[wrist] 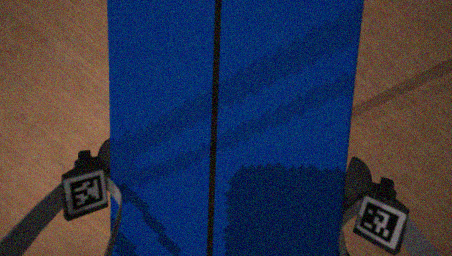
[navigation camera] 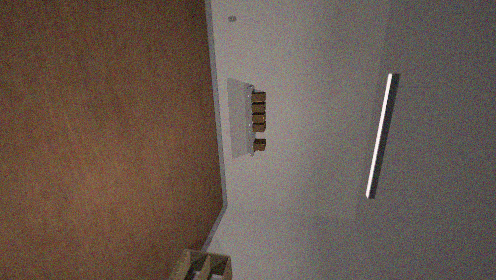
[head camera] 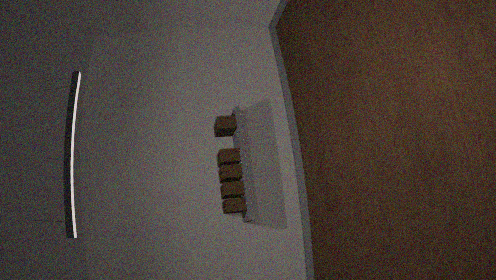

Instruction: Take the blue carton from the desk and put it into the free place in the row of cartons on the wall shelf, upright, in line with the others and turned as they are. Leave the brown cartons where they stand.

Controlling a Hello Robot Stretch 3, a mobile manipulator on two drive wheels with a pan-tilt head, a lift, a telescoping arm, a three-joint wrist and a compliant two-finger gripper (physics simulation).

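Frame: origin at the robot's base, x ahead, y left, z up, level; millimetres.
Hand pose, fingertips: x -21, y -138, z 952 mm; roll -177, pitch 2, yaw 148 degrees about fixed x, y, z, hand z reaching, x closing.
After its pixels a point has its place.
My gripper point(wrist: 231, 165) {y -138, x -21, z 952 mm} is shut on the blue carton point(wrist: 165, 90) {y -200, x -19, z 1003 mm}, with a fingertip against each side. The carton fills the middle of the wrist view, a dark line running along its face; its far ends are out of view. The wall shelf point(head camera: 239, 142) {y 278, x 3053, z 689 mm} point(navigation camera: 251, 107) shows sideways in the head and navigation views. A lone brown carton point(head camera: 226, 125) {y 121, x 3119, z 791 mm} point(navigation camera: 259, 145) {y 119, x 3120, z 802 mm} stands near one end. A gap separates it from several brown cartons point(head camera: 230, 172) {y 530, x 2952, z 801 mm} point(navigation camera: 258, 107) {y 678, x 2892, z 796 mm} standing close together. The gripper and blue carton do not show in those two views. The desk cannot be made out.
A long lamp point(head camera: 73, 155) point(navigation camera: 382, 140) shows on the ceiling side. A light wooden open compartment unit point(navigation camera: 220, 260) {y -1343, x 2416, z 478 mm} stands at the navigation view's bottom edge. Brown floor point(head camera: 400, 150) {y 242, x 1510, z 0 mm} point(navigation camera: 100, 125) {y 170, x 1121, z 0 mm} meets the wall at a grey skirting. A small grey plate point(navigation camera: 232, 19) {y 1916, x 2657, z 399 mm} is on the wall.
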